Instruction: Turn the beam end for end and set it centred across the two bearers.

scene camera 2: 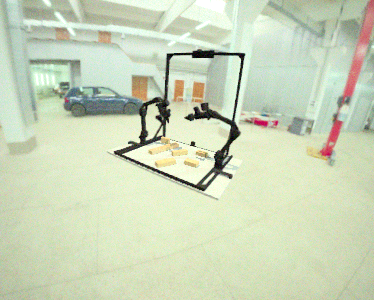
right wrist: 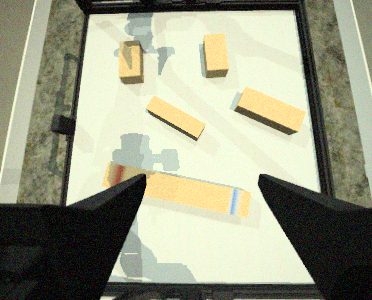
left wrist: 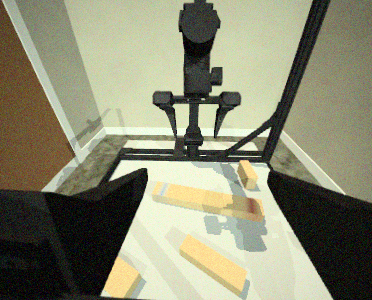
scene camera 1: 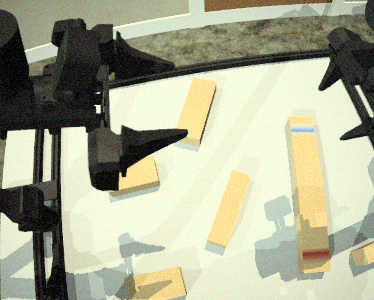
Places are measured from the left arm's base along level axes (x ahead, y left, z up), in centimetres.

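Where they show: left gripper, between the fingertips: [scene camera 2: 186, 117] [left wrist: 207, 175] [scene camera 1: 180, 97]; right gripper, between the fingertips: [scene camera 2: 165, 124] [right wrist: 201, 179] [left wrist: 195, 138] [scene camera 1: 330, 113]; left arm's base, origin of its link: [scene camera 2: 218, 167] [scene camera 1: 45, 219]; right arm's base, origin of its link: [scene camera 2: 143, 143] [left wrist: 192, 153].
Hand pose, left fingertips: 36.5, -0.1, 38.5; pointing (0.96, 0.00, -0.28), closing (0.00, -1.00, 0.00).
Each offset is from my left fingertips to the top centre of the thing, as dx, dy, dz.
The long beam {+27.0, -4.4, -36.6} [scene camera 1: 309, 200] [scene camera 2: 159, 149] [left wrist: 210, 200] [right wrist: 190, 192] lies flat on the table, with a blue band near one end and a red band near the other. Two similar short blocks, one {-13.1, +7.5, -36.6} [scene camera 1: 142, 175] [right wrist: 216, 52] partly behind my left gripper in scene camera 1 and one {-11.3, -18.7, -36.6} [scene camera 1: 165, 282] [right wrist: 131, 70] at its lower edge, lie apart; they look like the bearers, though I cannot be sure. My left gripper [scene camera 1: 180, 99] [left wrist: 207, 175] is open and empty above the table. My right gripper [scene camera 1: 331, 113] [left wrist: 195, 138] [right wrist: 201, 179] is open and empty above the beam's side of the table.
A narrow block {+7.4, -4.5, -36.0} [scene camera 1: 229, 207] [left wrist: 214, 262] [right wrist: 175, 117] lies between the beam and the short blocks. A larger block {+5.2, +22.3, -36.6} [scene camera 1: 197, 110] [right wrist: 270, 110] lies near the far rail in scene camera 1. A small block {+39.6, -22.5, -34.1} [scene camera 1: 364, 255] [left wrist: 247, 174] lies near the red-banded end. A black frame surrounds the table.
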